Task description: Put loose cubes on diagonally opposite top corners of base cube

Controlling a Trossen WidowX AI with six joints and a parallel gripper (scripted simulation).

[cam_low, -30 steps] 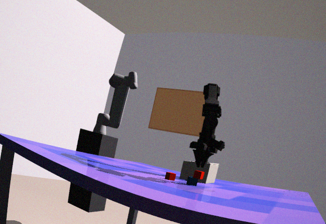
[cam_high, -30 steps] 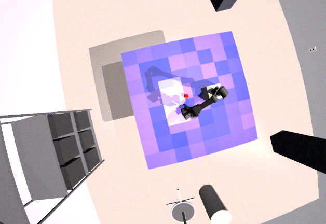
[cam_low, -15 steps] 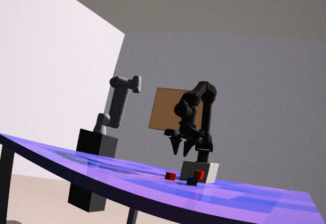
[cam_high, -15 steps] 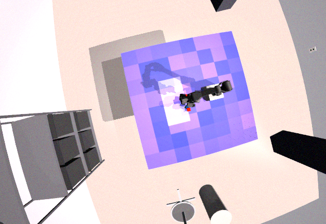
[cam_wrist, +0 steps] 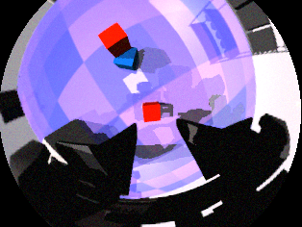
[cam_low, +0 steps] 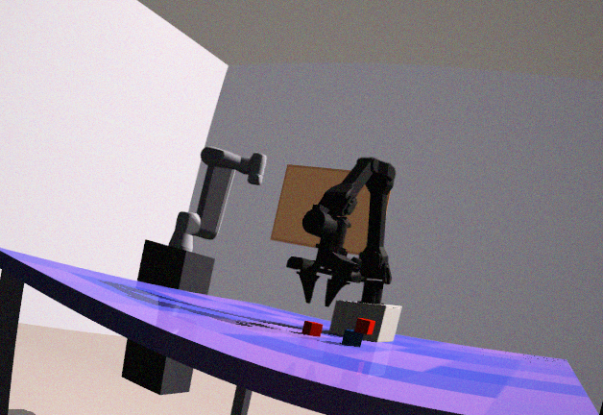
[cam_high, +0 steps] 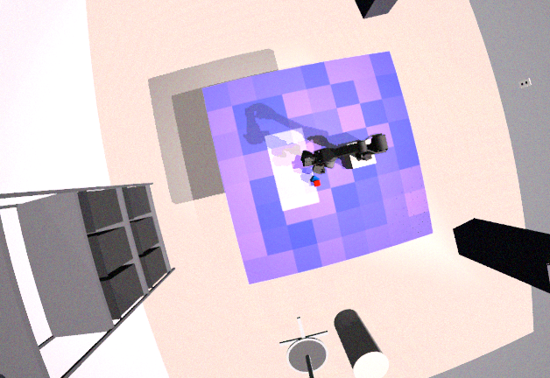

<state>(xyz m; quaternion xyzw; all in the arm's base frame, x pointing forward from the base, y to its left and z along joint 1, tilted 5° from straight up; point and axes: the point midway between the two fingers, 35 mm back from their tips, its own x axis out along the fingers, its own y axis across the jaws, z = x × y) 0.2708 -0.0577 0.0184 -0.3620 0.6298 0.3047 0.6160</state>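
My gripper tip is 11 cm to the right of the blue cube, 6 cm above it and 3 cm short of it.
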